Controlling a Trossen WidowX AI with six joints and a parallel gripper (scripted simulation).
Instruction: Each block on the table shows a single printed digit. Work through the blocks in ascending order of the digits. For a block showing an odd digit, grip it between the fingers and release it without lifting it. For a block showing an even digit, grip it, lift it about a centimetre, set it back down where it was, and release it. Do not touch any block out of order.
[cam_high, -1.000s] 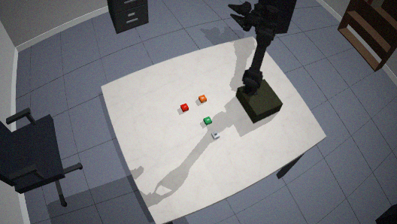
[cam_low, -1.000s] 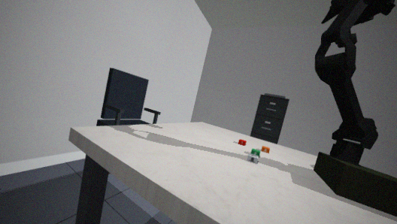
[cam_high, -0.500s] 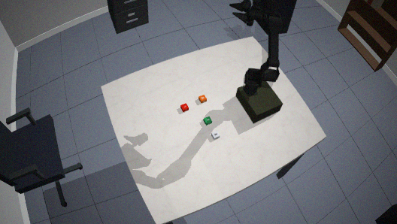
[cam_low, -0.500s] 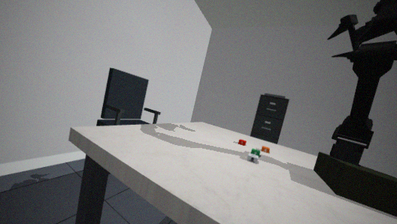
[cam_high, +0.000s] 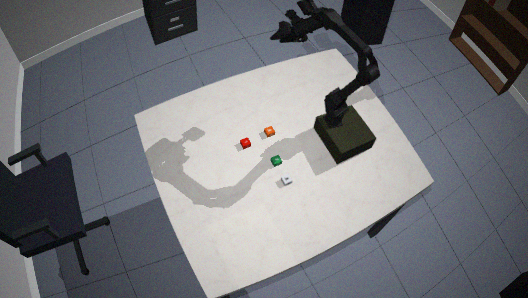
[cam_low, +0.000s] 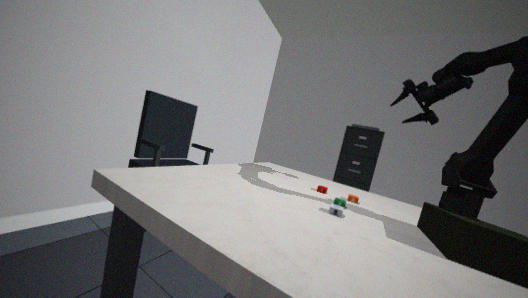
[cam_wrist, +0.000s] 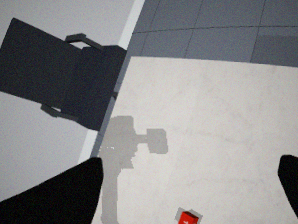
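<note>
My gripper tip is 170 mm short of the red block, 190 mm to the right of it and 350 mm above it. The rest, counted from my gripper tip: orange block: 60 mm ahead, 160 mm to the left, 350 mm below; then white block: 70 mm ahead, 390 mm to the left, 350 mm below; then green block: 80 mm ahead, 300 mm to the left, 350 mm below.
</note>
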